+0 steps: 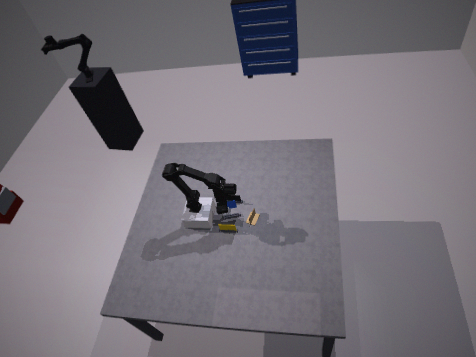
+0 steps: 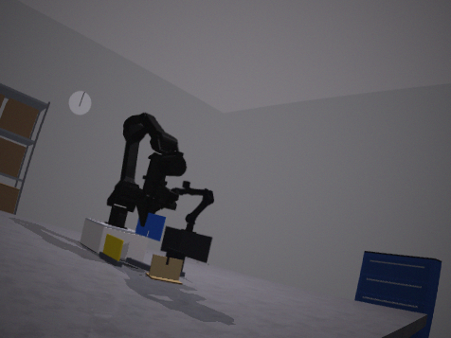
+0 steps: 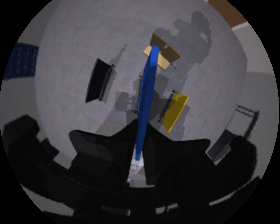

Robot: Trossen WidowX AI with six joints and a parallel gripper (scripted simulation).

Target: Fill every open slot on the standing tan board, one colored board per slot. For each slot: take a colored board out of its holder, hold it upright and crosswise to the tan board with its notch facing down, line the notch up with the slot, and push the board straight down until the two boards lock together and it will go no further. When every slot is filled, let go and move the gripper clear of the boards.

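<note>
Now: the tan board 160 mm ahead of my gripper tip, 10 mm to the left of it and 90 mm below it. From my gripper tip the other things lie so: blue board 20 mm ahead, 10 mm to the left; black board 10 mm ahead, 120 mm to the left, 90 mm below; yellow board 30 mm ahead, 90 mm to the right, 90 mm below.
</note>
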